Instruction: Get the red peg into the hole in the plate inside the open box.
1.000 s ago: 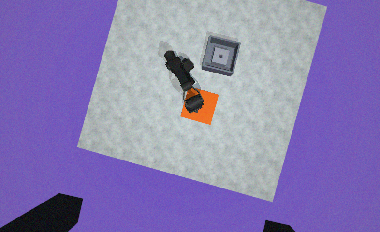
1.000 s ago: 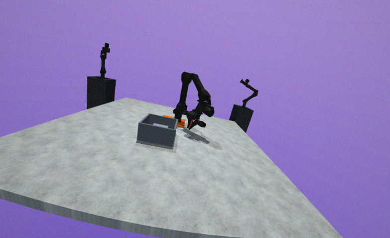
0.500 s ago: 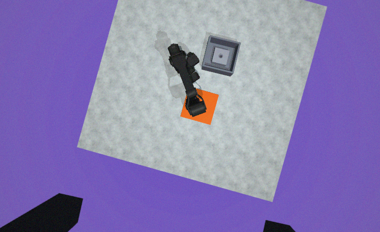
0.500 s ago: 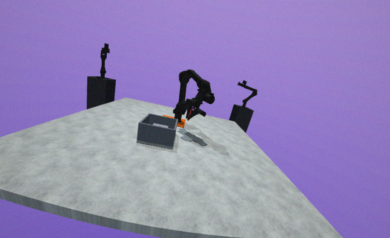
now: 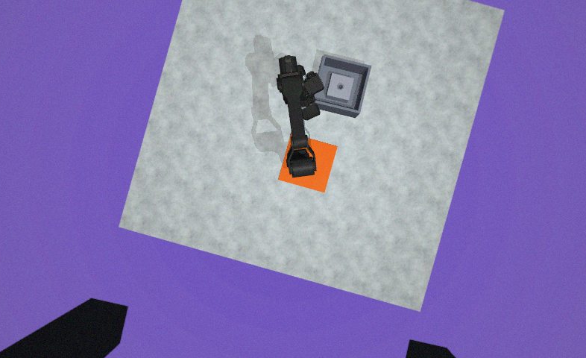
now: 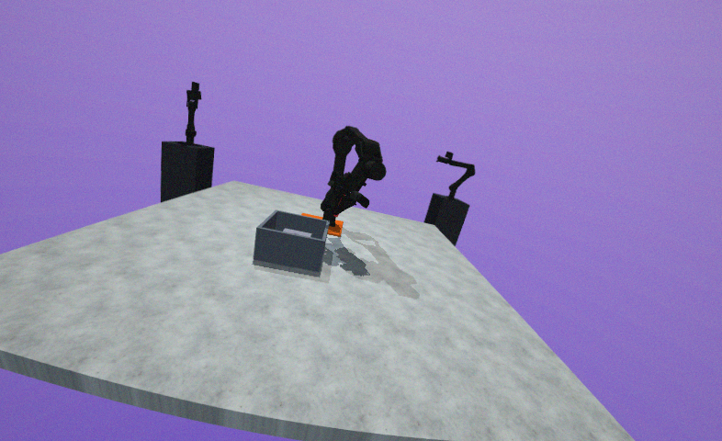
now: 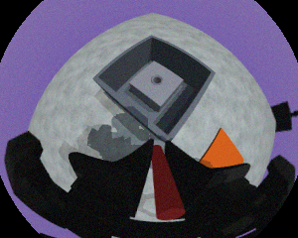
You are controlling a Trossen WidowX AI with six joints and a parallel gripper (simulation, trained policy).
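My gripper tip is now 8 cm short of the plate, 10 cm to the left of it and 9 cm above it. Round my gripper tip: grey box: 8 cm ahead, 10 cm to the right, 10 cm below; then red peg: 1 cm behind, 2 cm to the left, 3 cm above.
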